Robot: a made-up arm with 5 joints.
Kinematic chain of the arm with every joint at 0, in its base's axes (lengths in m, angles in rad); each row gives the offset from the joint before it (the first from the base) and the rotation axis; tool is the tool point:
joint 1: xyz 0 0 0.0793 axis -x
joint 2: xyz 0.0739 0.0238 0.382 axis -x
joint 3: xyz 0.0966 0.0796 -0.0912 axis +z
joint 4: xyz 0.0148 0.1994 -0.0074 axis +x
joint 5: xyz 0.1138 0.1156 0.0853 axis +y
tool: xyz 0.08 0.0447 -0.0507
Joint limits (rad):
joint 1: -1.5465..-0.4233
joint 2: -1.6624..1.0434
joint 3: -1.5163..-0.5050
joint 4: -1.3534..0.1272
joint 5: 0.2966..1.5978
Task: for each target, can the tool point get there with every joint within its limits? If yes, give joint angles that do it. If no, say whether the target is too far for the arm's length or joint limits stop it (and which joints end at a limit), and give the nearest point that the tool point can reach.
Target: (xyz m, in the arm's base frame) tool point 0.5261 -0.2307 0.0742
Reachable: yes | joints -1.2877 0.4214 -1.4017 -0.5428 0.7036
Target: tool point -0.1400 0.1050 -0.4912
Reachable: no: joint limits stop it (at a limit: joint 1, joint 2, joint 3, joint 4, joint 5) | nearest point 0.3532 -0.0370 0.0123 | short by 0.719 m
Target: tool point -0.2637 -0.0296 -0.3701
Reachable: no: joint limits stop it (at a limit: joint 1, joint 2, joint 3, joint 4, joint 5) | nearest point 0.3532 -0.0370 0.0123 | short by 0.726 m
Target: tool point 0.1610 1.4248 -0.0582
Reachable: no: too far | nearest point 0.3944 0.2297 0.3214 | short by 1.275 m
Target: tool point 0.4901 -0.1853 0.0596
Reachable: yes | joints -1.2286 0.7584 -1.2049 -0.8720 1.0747
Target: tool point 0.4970 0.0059 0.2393
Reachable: yes | joints -0.6878 0.2071 -0.8189 -1.1216 0.3952
